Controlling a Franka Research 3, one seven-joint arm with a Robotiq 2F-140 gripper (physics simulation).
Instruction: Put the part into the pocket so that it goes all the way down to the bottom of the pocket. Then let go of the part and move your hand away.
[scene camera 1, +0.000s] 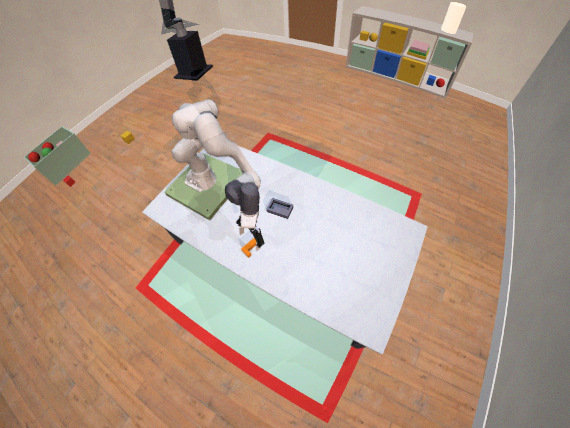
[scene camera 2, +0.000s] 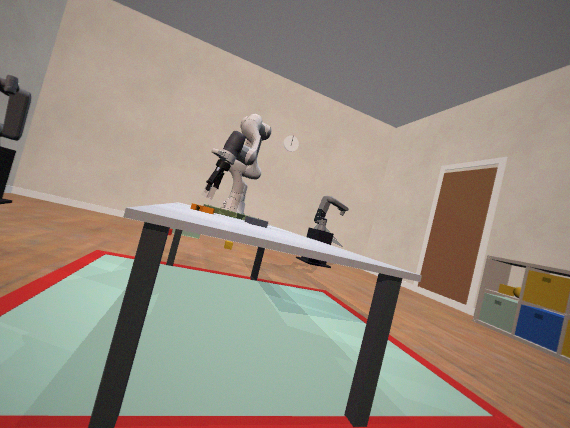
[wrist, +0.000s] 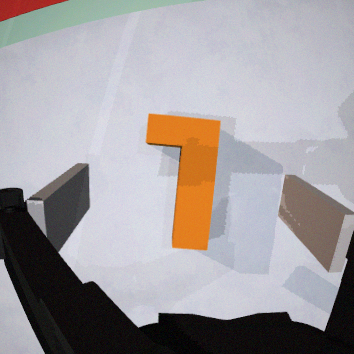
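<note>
The orange L-shaped part (scene camera 1: 248, 248) (scene camera 2: 203, 209) (wrist: 197, 180) lies flat on the white table. In the wrist view its long bar runs nearly up and down and its short arm points left at the top. My gripper (scene camera 1: 250, 239) (scene camera 2: 209, 193) (wrist: 187, 190) is open and empty, a little above the table over the part. In the wrist view its fingers stand to the left and right of the long bar, clear of it. The dark grey pocket block (scene camera 1: 278, 215) (scene camera 2: 256, 221) stands on the table apart from the part; its recess shows in scene camera 1, but its floor is hard to make out.
The green base plate (scene camera 1: 215, 205) under the arm stands on the white table (scene camera 1: 340, 265) (scene camera 2: 320, 250), near the gripper. The table's long edge runs close to the part. A red-bordered green mat (scene camera 1: 250, 330) (scene camera 2: 225, 350) lies under the table.
</note>
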